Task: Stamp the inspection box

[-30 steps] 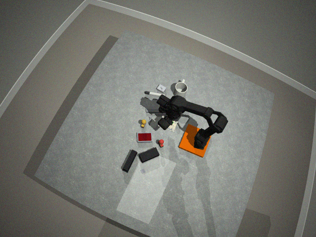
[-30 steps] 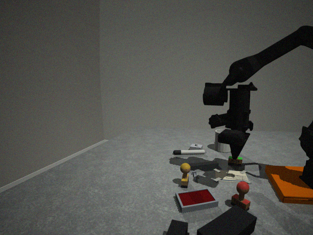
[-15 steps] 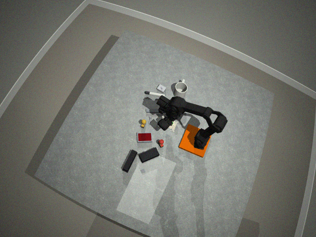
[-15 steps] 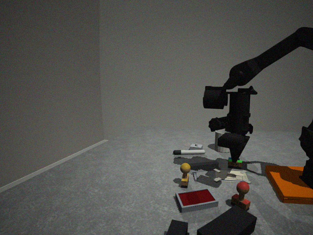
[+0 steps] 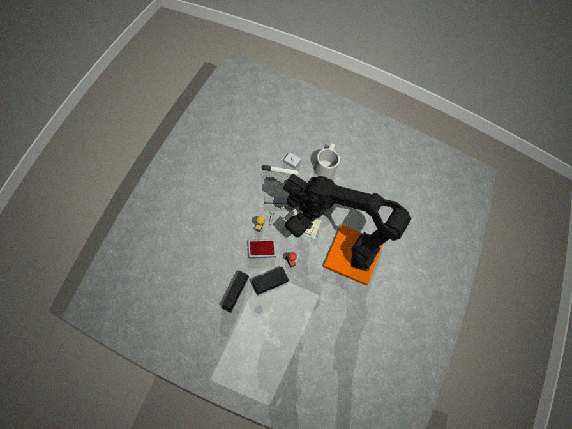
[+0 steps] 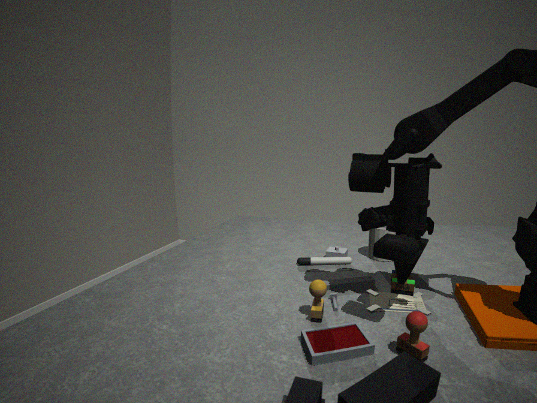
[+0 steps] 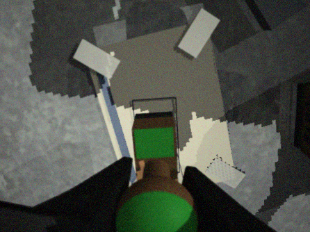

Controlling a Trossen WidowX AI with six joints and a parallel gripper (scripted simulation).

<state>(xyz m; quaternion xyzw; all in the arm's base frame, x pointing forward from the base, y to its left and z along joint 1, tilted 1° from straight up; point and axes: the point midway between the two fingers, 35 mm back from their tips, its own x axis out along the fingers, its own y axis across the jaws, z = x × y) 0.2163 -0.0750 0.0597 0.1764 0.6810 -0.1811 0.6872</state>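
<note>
The cream card lies 5 cm below my gripper tip, 1 cm to the right of it and 1 cm ahead of it. Round my gripper tip: blue-knobbed stamp (9 cm to the right, 3 cm below, 2 cm behind); then green-topped stamp (right at my gripper tip); then grey bar (10 cm ahead, 7 cm to the right, 4 cm below).
</note>
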